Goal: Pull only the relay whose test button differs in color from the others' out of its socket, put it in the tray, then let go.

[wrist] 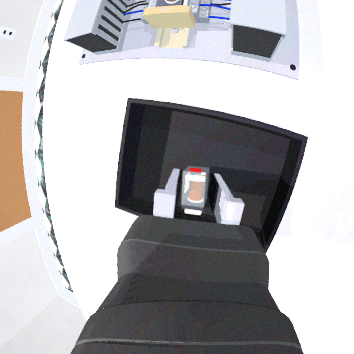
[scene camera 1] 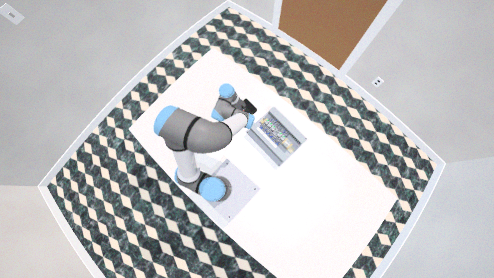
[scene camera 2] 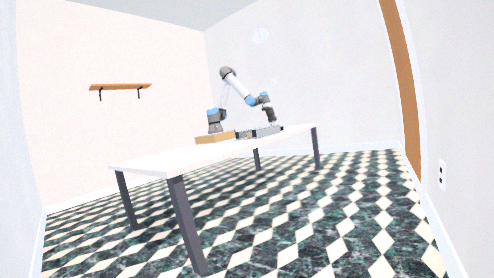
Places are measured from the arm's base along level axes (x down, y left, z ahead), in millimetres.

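Pixels of known places: gripper, fingertip midpoint: (wrist: 194, 182); arm's base, link origin: (scene camera 2: 215, 132).
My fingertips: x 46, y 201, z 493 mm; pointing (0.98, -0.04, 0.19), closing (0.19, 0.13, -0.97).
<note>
For each thing: its top centre in the pictures, then the offset to it from my fingertips. "pt": a spot on its surface instead.
- relay, top centre: (wrist: 192, 193) dx -2, dy +10, dz +2 mm
- black tray, top centre: (wrist: 200, 176) (scene camera 1: 242, 110) dx -7, dy -7, dz -6 mm
- wiring, top centre: (scene camera 1: 279, 134) dx -41, dy -300, dz -6 mm
- beige end piece, surface spot: (wrist: 169, 17) pt dx -2, dy -162, dz +18 mm
The relay (wrist: 194, 190) has a clear housing with an orange-brown coil inside and a red test button at one end. In the wrist view it is in the black tray (wrist: 215, 110) (scene camera 1: 249, 106), between the two fingers, with a gap on each side. My gripper (wrist: 194, 182) is open around the relay and does not hold it; its fingers reach down into the tray. In the second scene view my gripper (scene camera 2: 273, 123) is low over the far part of the table, and the relay cannot be made out there.
The panel with relays and wiring (scene camera 1: 278, 137) (wrist: 190, 55) lies beside the tray, with tall grey wire ducts (wrist: 257, 25) along its sides and a beige end piece (wrist: 169, 17) on its rail. A wooden box (scene camera 2: 215, 137) stands near the arm's base.
</note>
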